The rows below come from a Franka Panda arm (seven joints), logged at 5 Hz.
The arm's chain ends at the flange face. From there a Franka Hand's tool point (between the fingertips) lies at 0.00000 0.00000 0.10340 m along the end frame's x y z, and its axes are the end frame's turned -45 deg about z.
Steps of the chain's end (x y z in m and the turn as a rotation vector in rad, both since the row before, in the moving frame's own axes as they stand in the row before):
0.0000 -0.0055 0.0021 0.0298 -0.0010 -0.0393
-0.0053 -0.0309 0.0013 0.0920 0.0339 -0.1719
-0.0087 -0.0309 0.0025 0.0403 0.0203 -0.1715
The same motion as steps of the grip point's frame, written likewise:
0.0059 -0.0062 0.0021 0.0218 0.0204 -0.0393
0.0269 -0.0306 0.0008 0.0411 0.0890 -0.1719
0.0200 -0.0298 0.0024 0.0141 0.0429 -0.1715

